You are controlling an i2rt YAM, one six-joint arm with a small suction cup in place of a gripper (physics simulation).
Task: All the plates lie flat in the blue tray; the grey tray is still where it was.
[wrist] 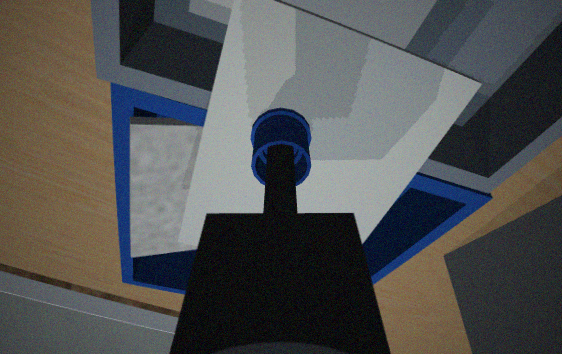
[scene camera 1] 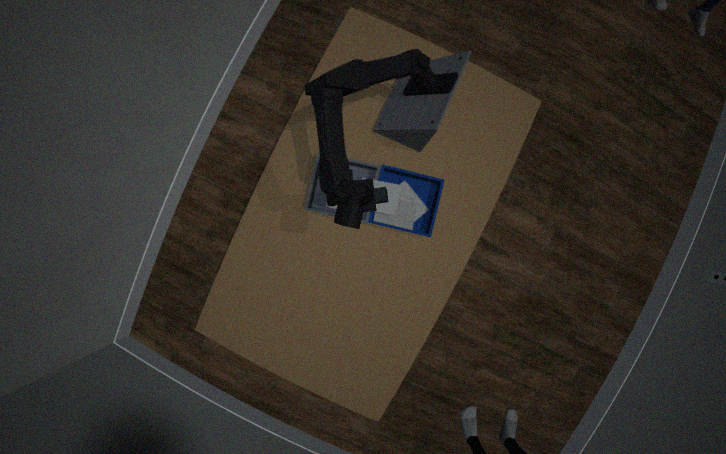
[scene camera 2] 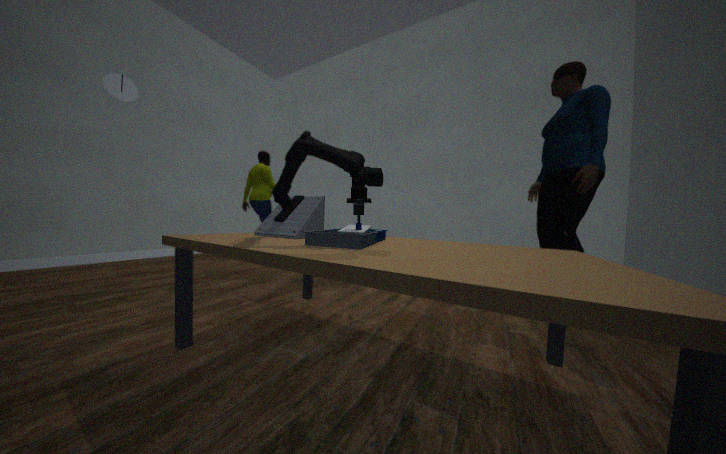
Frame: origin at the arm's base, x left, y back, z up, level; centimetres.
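Seen in the pictures: hand, tool point: [wrist: 280, 127] [scene camera 2: 358, 231]; arm's base, link origin: [scene camera 1: 429, 85] [scene camera 2: 290, 208].
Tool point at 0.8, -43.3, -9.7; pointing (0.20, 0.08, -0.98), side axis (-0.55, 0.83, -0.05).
Pixels of each thing's top centre, then the offset from my tool point to it, as dx, dy, dz. "spot": a spot on its surface instead. Level surfaces: height alone.
- white plate, top centre: [wrist: 303, 197] [scene camera 1: 378, 195] [scene camera 2: 355, 225] +1.2, +2.4, +2.8
- grey tray, top centre: [scene camera 1: 342, 187] [scene camera 2: 344, 231] -12.5, -0.8, +0.3
- blue tray, top centre: [wrist: 263, 252] [scene camera 1: 406, 200] [scene camera 2: 360, 229] +11.3, +5.8, +0.3
- pale plate, surface spot: [wrist: 210, 9] spot: -1.7, -5.6, -3.8
- wooden table, surface height: dz -4.7
My suction gripper [scene camera 2: 358, 226] [wrist: 281, 147] holds a white plate [scene camera 1: 393, 198] [scene camera 2: 349, 229] [wrist: 230, 150] flat under its blue cup. In scene camera 1 the arm hides the cup. The held plate hangs across the side where the grey tray [scene camera 1: 311, 187] [scene camera 2: 337, 239] [wrist: 107, 40] and the blue tray [scene camera 1: 437, 207] [scene camera 2: 381, 234] [wrist: 120, 175] meet. Pale plates [scene camera 1: 417, 207] [wrist: 155, 190] lie overlapping in the blue tray, partly hidden by the held one. A corner of a pale plate [wrist: 210, 9] shows inside the grey tray; the rest is hidden.
The arm's sloped grey base block [scene camera 1: 401, 115] [scene camera 2: 315, 214] stands on the wooden table [scene camera 1: 321, 294] [scene camera 2: 455, 256] beside the trays. A person in blue [scene camera 2: 575, 128] and one in yellow [scene camera 2: 261, 182] stand away behind the table.
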